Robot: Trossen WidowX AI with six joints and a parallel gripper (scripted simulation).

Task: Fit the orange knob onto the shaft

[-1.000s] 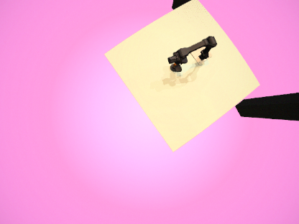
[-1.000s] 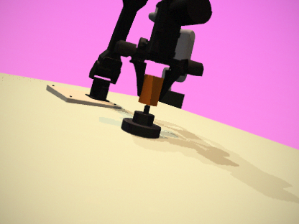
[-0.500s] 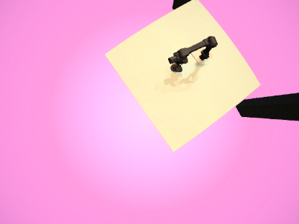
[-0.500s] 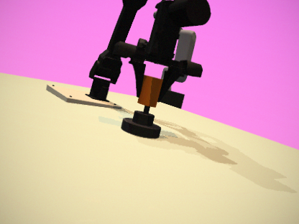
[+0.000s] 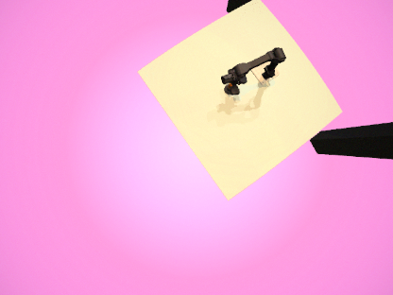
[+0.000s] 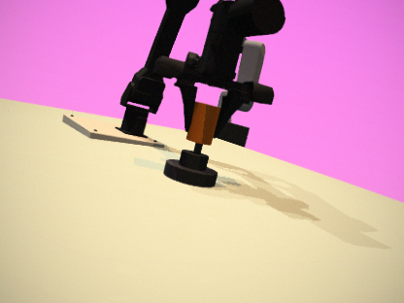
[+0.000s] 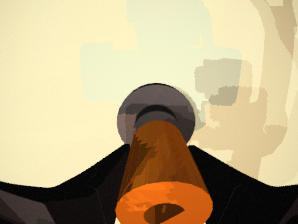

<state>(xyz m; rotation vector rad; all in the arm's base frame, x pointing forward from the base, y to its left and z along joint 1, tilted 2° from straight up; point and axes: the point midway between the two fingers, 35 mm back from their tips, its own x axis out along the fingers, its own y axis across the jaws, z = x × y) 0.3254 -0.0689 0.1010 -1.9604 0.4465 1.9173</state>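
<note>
Right now the orange knob is 20 mm above my gripper tip. Also, from my gripper tip: dark pedestal (40 mm below).
</note>
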